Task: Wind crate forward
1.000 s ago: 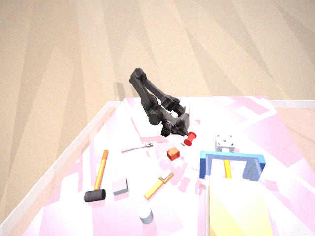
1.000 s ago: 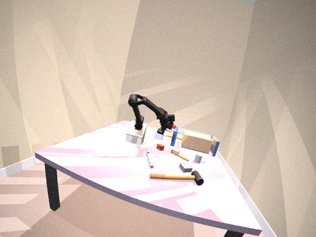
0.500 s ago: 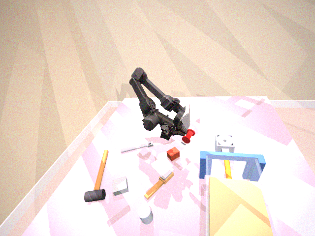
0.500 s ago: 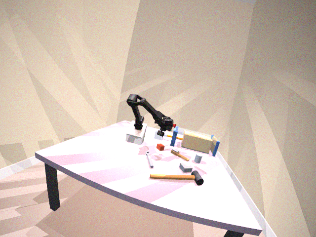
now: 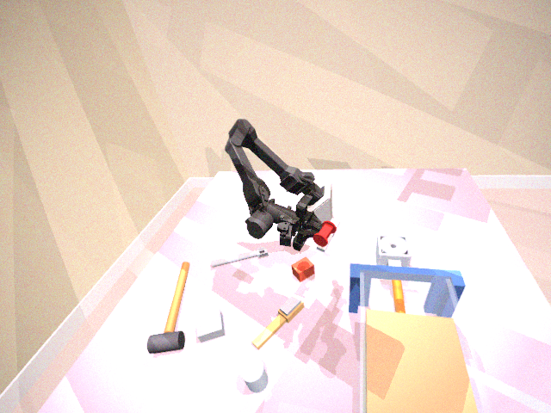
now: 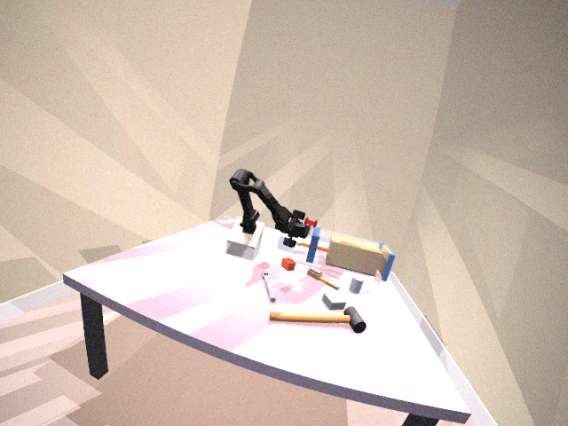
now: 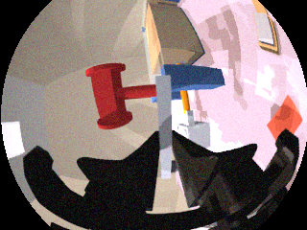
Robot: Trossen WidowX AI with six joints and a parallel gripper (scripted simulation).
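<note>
Now: the red knob 5 cm ahead of my gripper tip, 4 cm above it and 1 cm to the right of it. Round my gripper tip: grey winch 18 cm to the left, 16 cm below, 9 cm behind; frame 18 cm to the left, 9 cm below, 9 cm ahead; crank handle 1 cm to the right, 1 cm ahead, 1 cm above.
</note>
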